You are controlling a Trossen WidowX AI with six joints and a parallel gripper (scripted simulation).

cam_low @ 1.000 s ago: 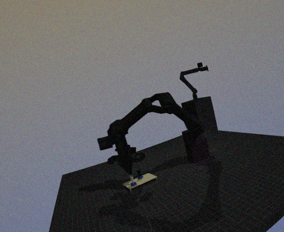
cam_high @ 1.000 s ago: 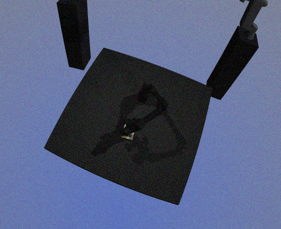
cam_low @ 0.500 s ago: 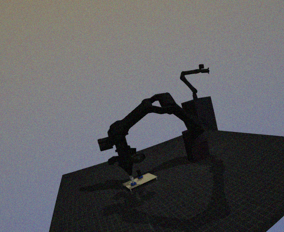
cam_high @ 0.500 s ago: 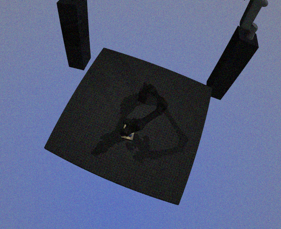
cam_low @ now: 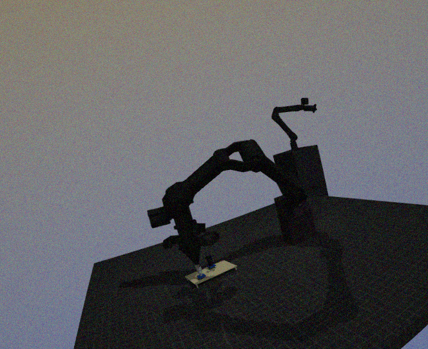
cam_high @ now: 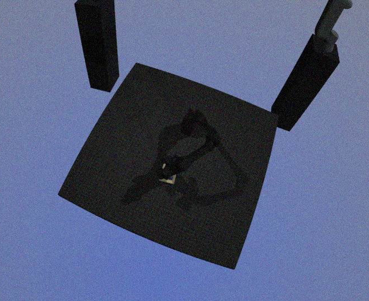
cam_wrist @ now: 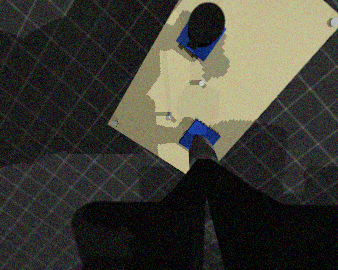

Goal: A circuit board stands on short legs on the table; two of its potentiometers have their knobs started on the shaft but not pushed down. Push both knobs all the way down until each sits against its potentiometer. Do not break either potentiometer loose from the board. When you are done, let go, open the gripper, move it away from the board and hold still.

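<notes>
My gripper tip is now 30 mm above the potentiometer. Round my gripper tip: dark knob 60 mm behind, 50 mm to the right, 20 mm below.
</notes>
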